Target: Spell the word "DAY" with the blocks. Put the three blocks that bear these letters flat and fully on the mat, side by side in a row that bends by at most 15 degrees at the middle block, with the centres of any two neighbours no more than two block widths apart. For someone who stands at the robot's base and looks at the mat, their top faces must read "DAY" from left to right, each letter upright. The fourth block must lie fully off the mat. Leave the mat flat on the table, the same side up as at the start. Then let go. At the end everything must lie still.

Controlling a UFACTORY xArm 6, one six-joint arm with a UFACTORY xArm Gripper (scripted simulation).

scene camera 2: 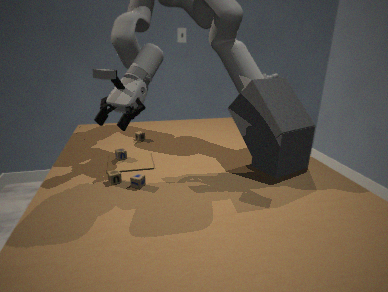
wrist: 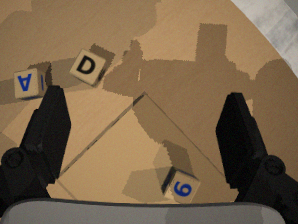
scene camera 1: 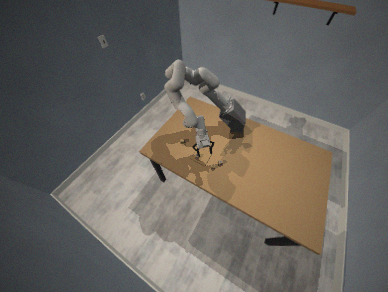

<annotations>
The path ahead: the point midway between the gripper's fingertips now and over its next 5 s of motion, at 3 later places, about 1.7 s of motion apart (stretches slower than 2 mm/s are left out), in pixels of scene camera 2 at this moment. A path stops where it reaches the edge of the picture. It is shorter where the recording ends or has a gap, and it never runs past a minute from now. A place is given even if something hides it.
My gripper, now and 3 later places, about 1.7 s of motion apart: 108, 125; 118, 116; 128, 108; 125, 109
</annotations>
